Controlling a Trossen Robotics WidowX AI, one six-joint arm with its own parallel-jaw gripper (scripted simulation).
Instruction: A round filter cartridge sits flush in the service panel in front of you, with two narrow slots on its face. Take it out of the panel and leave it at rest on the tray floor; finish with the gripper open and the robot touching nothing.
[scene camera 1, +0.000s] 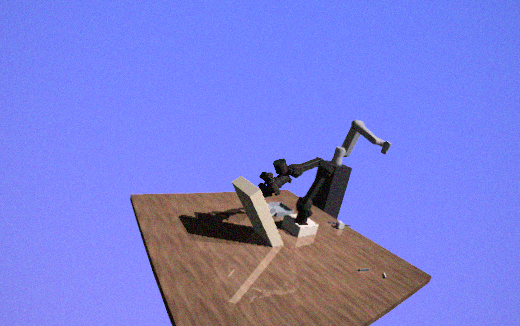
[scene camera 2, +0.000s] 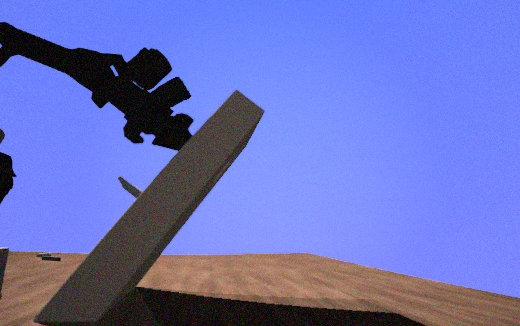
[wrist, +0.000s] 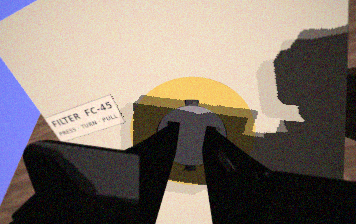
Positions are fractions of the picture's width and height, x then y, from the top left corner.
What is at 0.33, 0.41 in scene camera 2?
My gripper.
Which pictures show the round filter cartridge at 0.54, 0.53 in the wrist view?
The wrist view only.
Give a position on a beige service panel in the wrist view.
0.29, 0.36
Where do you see my gripper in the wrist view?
0.54, 0.58
